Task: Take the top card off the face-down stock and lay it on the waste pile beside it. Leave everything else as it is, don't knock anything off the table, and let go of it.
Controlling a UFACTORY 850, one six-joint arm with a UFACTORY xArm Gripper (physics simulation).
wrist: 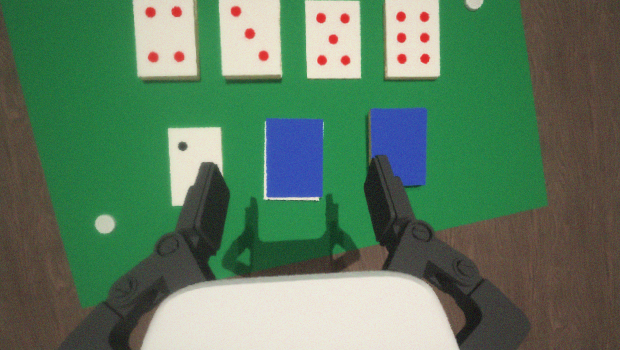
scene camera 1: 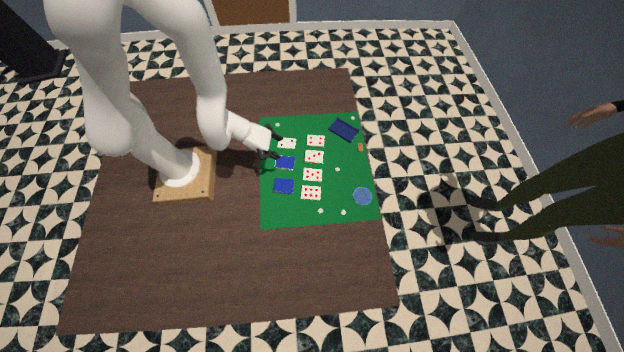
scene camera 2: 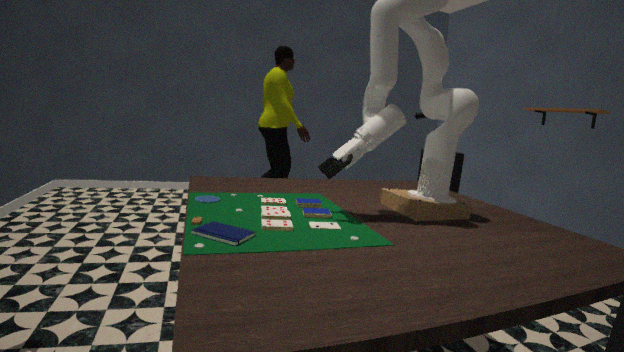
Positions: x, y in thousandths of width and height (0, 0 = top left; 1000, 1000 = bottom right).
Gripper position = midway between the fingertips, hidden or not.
Labels:
my gripper: wrist 478, 499; scene camera 1 450, 422; scene camera 2 518, 490

